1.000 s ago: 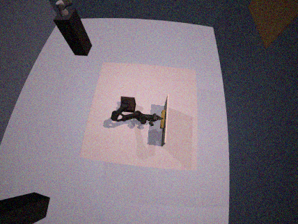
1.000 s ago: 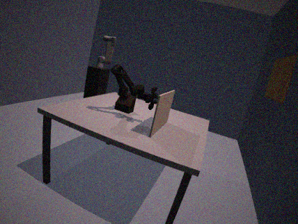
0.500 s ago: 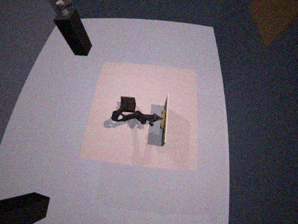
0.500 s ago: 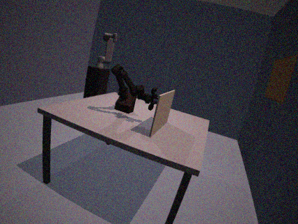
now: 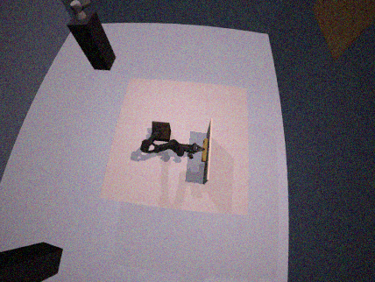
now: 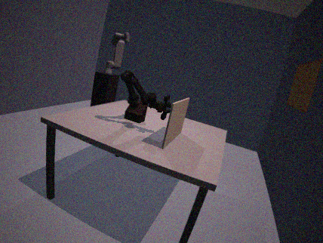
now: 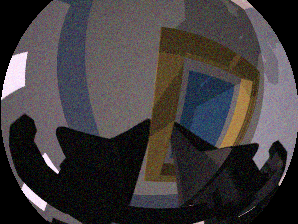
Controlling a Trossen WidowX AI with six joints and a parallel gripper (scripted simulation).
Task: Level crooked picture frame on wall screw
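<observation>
My gripper tip is 1 cm short of the picture frame, 1 cm to the right of it and 5 cm above it. The rest, counted from my gripper tip: upright wall panel: 2 cm ahead, 7 cm below.
</observation>
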